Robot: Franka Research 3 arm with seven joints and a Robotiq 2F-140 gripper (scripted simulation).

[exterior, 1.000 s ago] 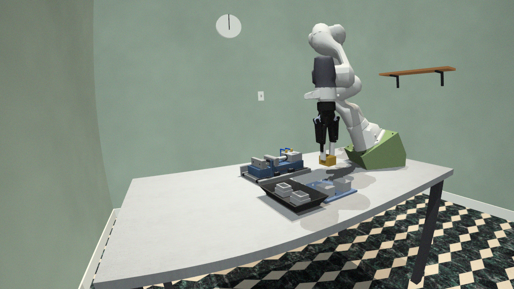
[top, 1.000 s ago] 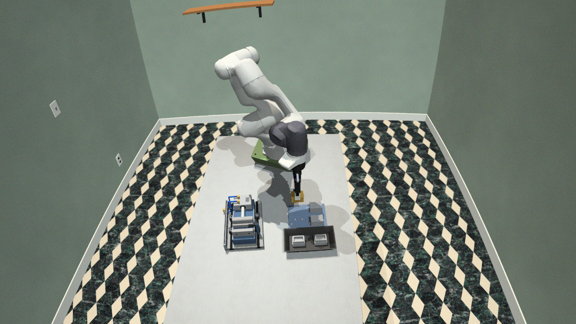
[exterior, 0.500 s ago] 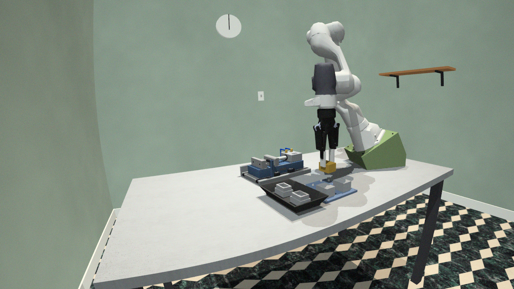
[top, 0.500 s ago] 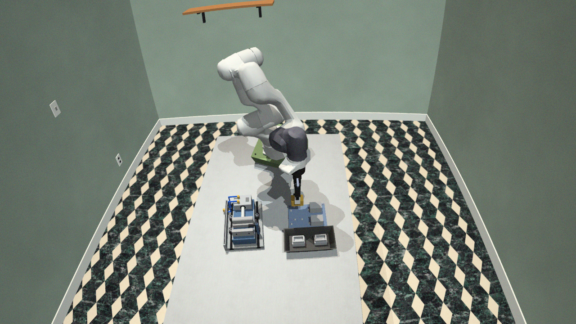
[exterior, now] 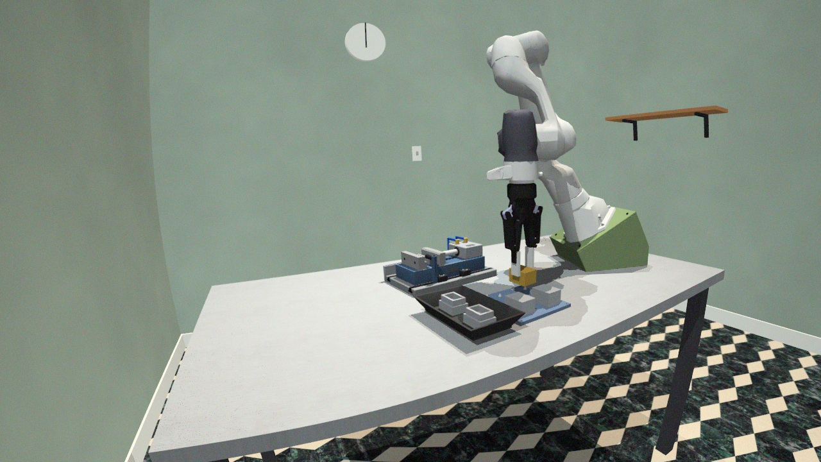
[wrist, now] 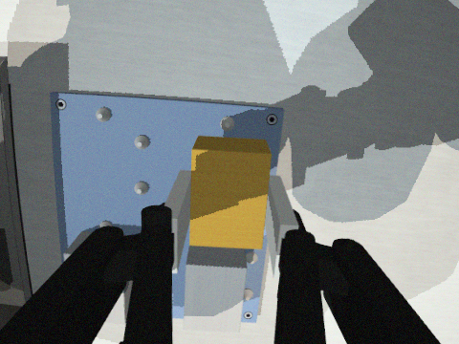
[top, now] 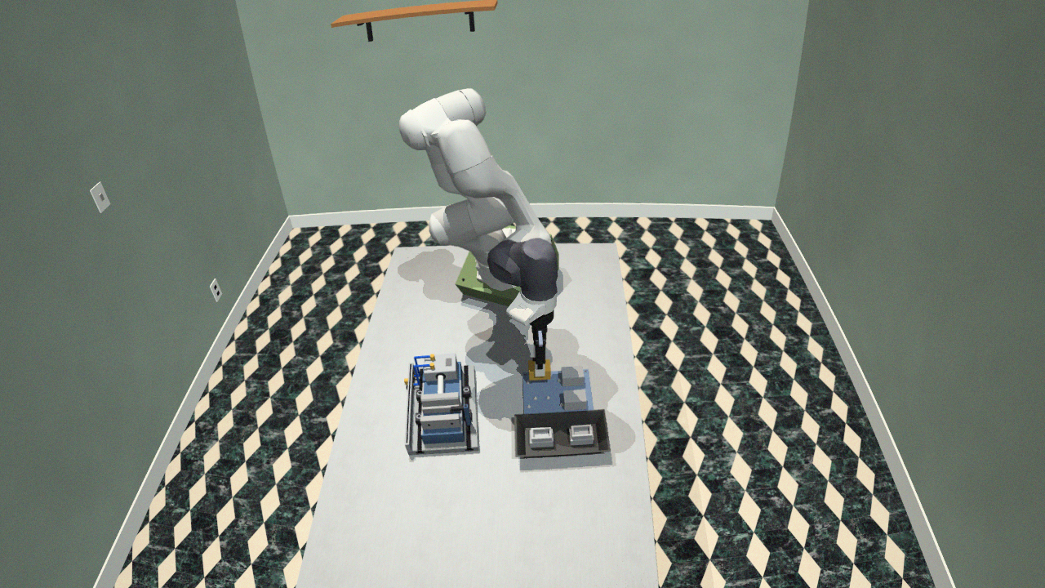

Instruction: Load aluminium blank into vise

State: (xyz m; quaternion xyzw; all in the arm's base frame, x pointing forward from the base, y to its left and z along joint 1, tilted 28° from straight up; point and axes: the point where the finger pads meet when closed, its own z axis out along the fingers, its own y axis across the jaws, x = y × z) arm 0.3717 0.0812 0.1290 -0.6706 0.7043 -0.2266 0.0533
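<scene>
Now: the blue infeed plate 9 cm below my hand, 5 cm ahead of it and 4 cm to the left of it. Also, from my hand: aluminium blank 9 cm to the left, 7 cm below, 1 cm ahead; hose block 27 cm to the right, 4 cm behind, 2 cm below; brass blank 4 cm below.
</scene>
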